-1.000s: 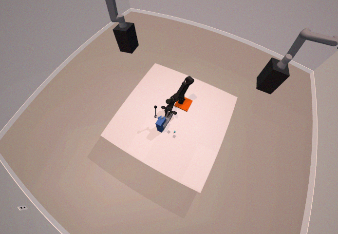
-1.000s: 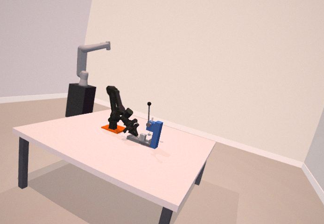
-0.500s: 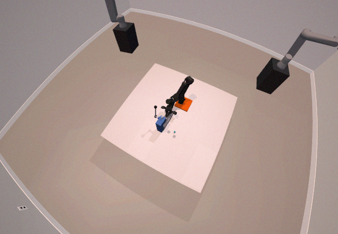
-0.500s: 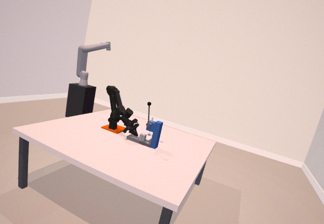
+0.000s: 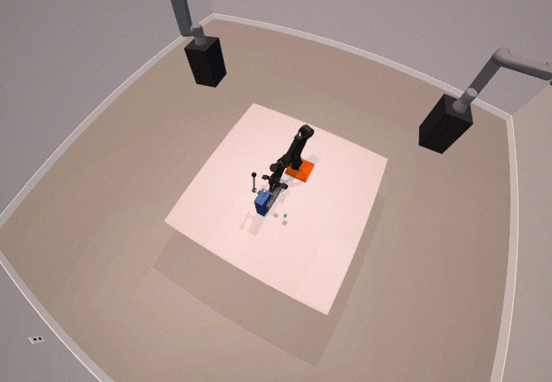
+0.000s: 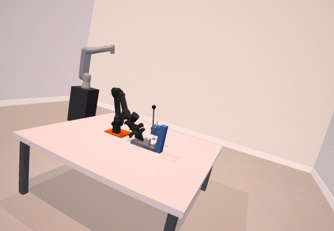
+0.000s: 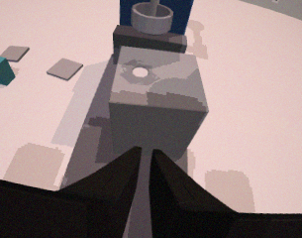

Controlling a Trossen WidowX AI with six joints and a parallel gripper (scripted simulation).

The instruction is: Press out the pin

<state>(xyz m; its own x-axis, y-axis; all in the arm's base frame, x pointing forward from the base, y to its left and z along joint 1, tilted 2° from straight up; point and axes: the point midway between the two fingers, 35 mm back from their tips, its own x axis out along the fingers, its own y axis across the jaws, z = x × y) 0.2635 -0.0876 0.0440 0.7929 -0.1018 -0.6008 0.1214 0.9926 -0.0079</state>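
Right now my gripper tip is 220 mm below the lever, 60 mm to the left of it and 60 mm short of it. The rest, counted from my gripper tip: pale pin 30 mm ahead, 20 mm above, 10 mm to the left.
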